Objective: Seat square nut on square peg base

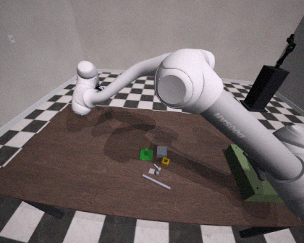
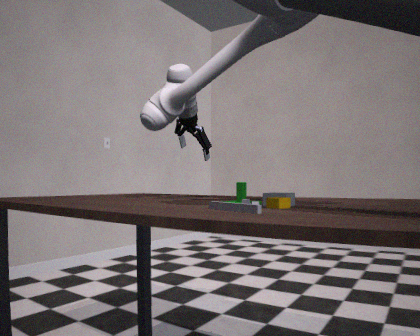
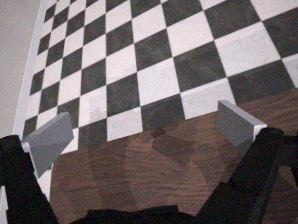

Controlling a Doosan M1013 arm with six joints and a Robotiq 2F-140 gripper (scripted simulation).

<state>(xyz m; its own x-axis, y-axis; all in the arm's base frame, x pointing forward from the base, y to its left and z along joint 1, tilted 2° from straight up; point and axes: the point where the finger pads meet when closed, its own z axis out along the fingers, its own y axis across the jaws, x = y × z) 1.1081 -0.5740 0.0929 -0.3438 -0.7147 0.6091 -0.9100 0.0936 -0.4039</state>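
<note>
The grey bolt is 550 mm to the left of my hand, 510 mm behind it and 190 mm below it. Also, from my hand: flat square: 570 mm to the left, 470 mm behind, 190 mm below; then pale grey block: 530 mm behind, 440 mm to the left, 180 mm below; then grey bar: 640 mm to the left, 500 mm behind, 190 mm below.
</note>
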